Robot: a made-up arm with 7 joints. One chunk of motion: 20 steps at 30 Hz.
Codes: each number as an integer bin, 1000 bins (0 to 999) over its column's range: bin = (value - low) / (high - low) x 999, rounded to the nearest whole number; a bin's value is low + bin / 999 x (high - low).
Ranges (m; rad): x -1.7..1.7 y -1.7..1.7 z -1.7..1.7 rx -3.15..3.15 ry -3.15..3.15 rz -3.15..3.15
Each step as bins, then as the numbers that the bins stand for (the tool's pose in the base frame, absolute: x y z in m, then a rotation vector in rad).
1 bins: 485 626 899 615 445 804
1 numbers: -0.0493 0.4305 1.3597 0.7284 -0.3437 1.9203
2 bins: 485 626 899 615 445 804
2 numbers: -0.0493 0.4305 1.3597 0.7284 -0.3437 1.9203
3 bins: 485 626 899 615 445 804
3 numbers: -0.0493 0.4305 1.3597 0.7284 -0.3437 1.9203
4 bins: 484 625 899 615 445 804
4 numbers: -0.0528 0.4271 1.3597 0.7284 -0.3437 1.9203
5 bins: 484 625 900 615 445 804
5 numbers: -0.0528 0.4271 1.3631 0.7284 -0.3437 1.9203
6 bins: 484 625 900 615 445 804
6 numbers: -0.0528 0.4271 1.3631 0.7284 -0.3437 1.9203
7 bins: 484 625 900 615 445 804
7 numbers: -0.0528 0.4271 1.3631 0.7284 -0.3437 1.9203
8 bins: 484 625 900 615 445 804
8 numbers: -0.0528 0.4271 1.3631 0.7284 -0.3437 1.9203
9 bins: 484 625 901 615 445 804
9 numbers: -0.0528 0.4271 1.3665 0.7284 -0.3437 1.9203
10 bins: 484 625 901 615 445 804
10 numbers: -0.0528 0.4271 1.3665 0.7284 -0.3437 1.9203
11 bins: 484 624 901 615 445 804
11 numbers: -0.0528 0.4237 1.3665 0.7284 -0.3437 1.9203
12 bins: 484 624 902 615 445 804
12 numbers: -0.0528 0.4237 1.3699 0.7284 -0.3437 1.9203
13 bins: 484 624 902 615 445 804
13 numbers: -0.0528 0.4237 1.3699 0.7284 -0.3437 1.9203
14 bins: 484 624 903 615 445 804
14 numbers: -0.0528 0.4237 1.3733 0.7284 -0.3437 1.9203
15 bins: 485 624 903 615 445 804
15 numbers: -0.0493 0.4237 1.3733 0.7284 -0.3437 1.9203
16 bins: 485 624 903 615 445 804
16 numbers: -0.0493 0.4237 1.3733 0.7284 -0.3437 1.9203
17 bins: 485 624 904 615 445 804
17 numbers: -0.0493 0.4237 1.3767 0.7284 -0.3437 1.9203
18 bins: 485 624 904 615 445 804
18 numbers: -0.0493 0.4237 1.3767 0.7284 -0.3437 1.9203
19 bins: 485 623 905 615 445 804
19 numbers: -0.0493 0.4203 1.3801 0.7284 -0.3437 1.9203
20 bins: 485 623 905 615 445 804
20 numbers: -0.0493 0.4203 1.3801 0.7284 -0.3437 1.9203
